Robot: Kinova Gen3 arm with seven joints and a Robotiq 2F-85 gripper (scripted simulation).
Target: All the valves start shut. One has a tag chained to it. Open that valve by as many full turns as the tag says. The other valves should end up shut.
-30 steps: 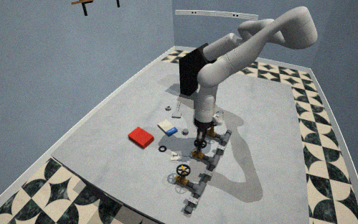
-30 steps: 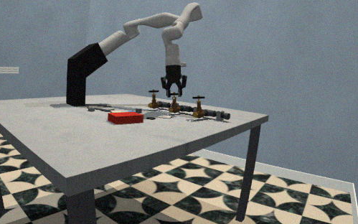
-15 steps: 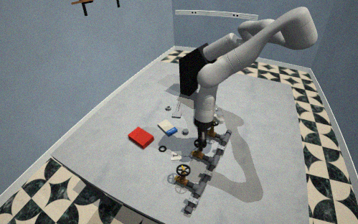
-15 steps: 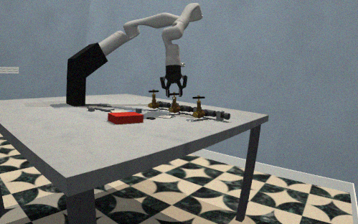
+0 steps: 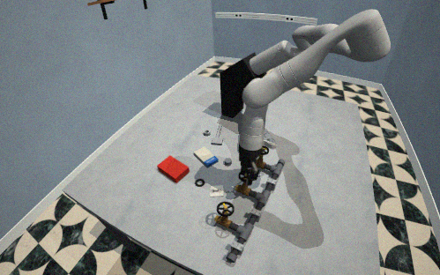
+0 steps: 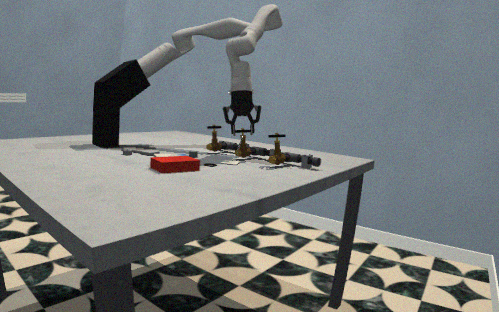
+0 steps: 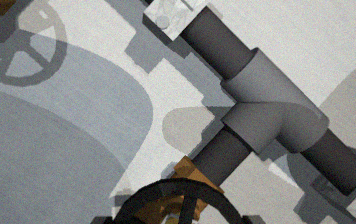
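Right now the white tag is 100 mm below my hand, 90 mm to the right of it and 50 mm ahead of it. From my hand the other things lie so: red box 320 mm to the right, 80 mm below, 60 mm ahead; then small grey cylinder 140 mm to the right, 100 mm behind, 90 mm below; then white-and-blue box 240 mm to the right, 90 mm below, 80 mm behind.
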